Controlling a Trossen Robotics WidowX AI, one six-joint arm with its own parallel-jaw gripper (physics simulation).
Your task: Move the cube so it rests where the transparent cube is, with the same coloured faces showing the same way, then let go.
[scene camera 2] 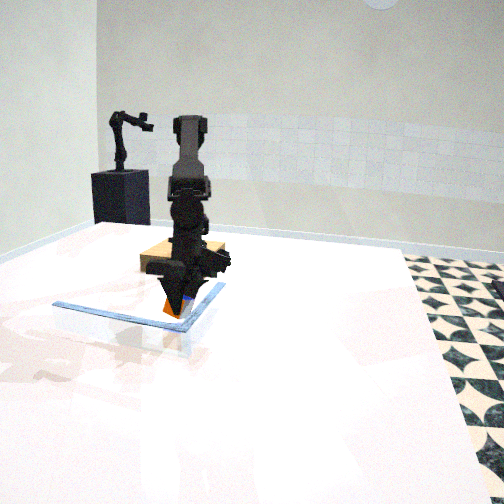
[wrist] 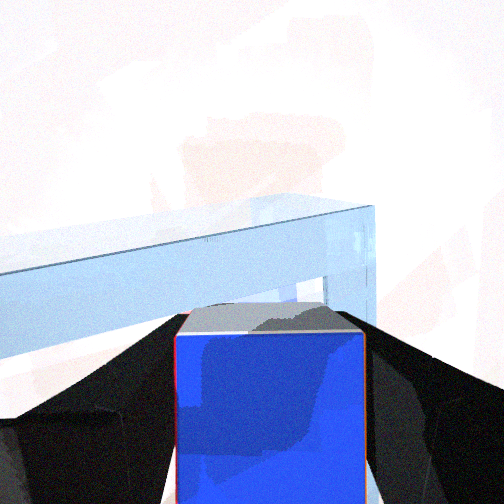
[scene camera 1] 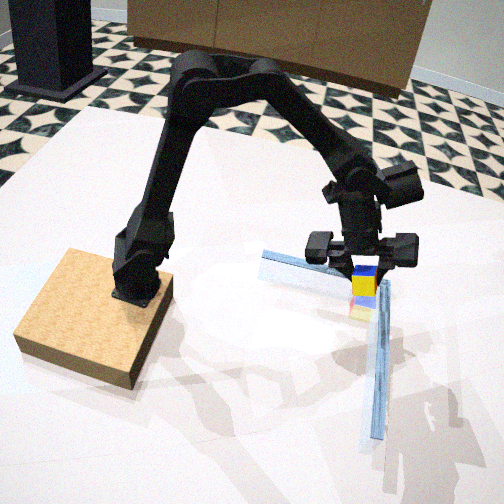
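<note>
The cube [scene camera 1: 364, 284] shows a blue top and a yellow side in scene camera 1. My gripper [scene camera 1: 363, 270] is shut on it and holds it just above the table, inside the corner of the blue L-shaped rail [scene camera 1: 378, 350]. The pale transparent cube [scene camera 1: 360, 309] lies directly below and slightly in front of it. In scene camera 2 the cube [scene camera 2: 178, 301] shows blue and orange under the gripper [scene camera 2: 180, 293]. In the wrist view the cube's blue face [wrist: 270, 415] fills the space between the dark fingers, with a grey face above it.
The translucent blue rail [wrist: 190, 265] forms an L whose corner is next to the cube. The arm's base stands on a wooden block [scene camera 1: 92, 314] at the left. A dark pedestal [scene camera 1: 55, 45] stands far back on the tiled floor.
</note>
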